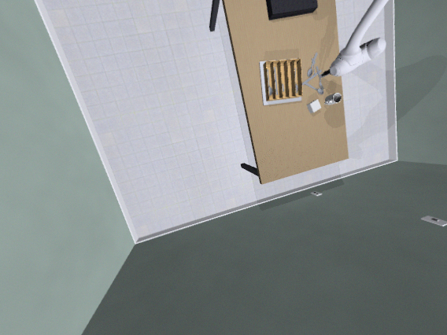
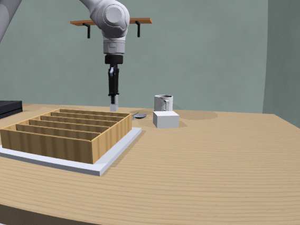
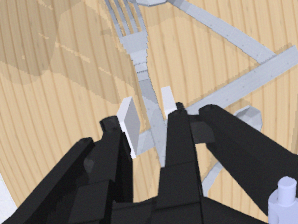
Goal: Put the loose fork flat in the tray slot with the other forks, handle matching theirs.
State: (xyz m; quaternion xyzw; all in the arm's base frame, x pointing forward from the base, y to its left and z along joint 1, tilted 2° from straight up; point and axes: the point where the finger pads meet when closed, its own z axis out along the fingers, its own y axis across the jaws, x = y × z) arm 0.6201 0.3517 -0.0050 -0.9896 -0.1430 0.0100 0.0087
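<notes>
The tray is 30 mm ahead of my hand, 350 mm to the right of it and 10 mm below it. Round my hand: white box 240 mm ahead, 60 mm to the right, 40 mm below; white mug 190 mm ahead, 100 mm to the left, 20 mm below.
</notes>
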